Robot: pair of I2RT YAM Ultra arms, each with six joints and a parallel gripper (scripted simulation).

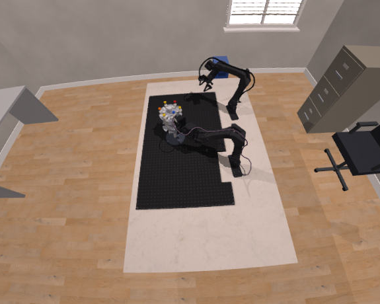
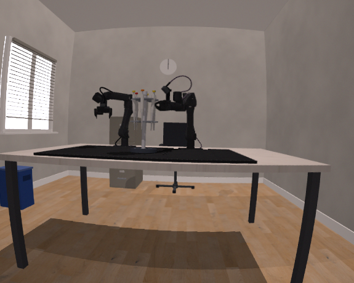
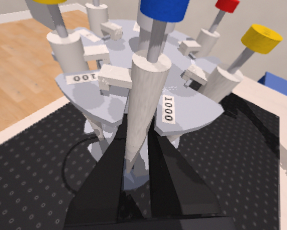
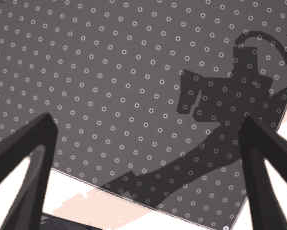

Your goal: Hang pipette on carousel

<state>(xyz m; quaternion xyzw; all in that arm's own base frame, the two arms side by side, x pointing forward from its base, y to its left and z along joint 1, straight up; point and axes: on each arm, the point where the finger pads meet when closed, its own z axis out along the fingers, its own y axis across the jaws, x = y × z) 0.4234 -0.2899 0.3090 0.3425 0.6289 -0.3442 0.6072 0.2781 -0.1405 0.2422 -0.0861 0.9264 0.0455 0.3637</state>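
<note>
The hand pipette lies 30 mm below my left hand, 10 mm to the left of it and 10 mm ahead of it.
</note>
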